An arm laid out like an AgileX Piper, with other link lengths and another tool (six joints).
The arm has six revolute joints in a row. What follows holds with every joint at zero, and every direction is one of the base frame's. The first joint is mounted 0.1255 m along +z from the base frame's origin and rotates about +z. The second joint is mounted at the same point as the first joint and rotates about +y. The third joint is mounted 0.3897 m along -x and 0.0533 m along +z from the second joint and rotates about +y. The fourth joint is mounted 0.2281 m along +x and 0.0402 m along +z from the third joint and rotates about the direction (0.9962, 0, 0.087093). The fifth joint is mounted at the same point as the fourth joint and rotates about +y. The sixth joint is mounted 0.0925 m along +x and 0.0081 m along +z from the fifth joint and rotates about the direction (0.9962, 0, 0.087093). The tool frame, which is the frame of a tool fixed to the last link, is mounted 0.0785 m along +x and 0.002 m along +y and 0.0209 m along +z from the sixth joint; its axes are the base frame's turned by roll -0.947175, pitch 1.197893 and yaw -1.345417 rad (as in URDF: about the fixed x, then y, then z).
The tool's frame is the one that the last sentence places.
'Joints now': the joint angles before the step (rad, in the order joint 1, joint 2, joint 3, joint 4, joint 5, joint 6). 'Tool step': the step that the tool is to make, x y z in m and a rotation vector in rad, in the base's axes. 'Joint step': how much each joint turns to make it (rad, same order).
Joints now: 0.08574 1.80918 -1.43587 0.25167 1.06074 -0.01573
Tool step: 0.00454 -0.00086 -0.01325 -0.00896 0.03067 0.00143
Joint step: -0.00079 0.03039 0.00001 -0.00668 0.00096 -0.00001
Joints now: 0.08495 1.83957 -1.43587 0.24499 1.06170 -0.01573
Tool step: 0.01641 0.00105 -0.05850 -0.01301 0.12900 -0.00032
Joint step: 0.00000 0.13389 -0.00001 -0.00175 -0.00436 -0.00001
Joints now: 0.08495 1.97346 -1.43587 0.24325 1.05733 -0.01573
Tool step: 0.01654 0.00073 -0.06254 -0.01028 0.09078 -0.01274
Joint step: 0.00000 0.13957 0.00000 0.00399 -0.04979 0.00027
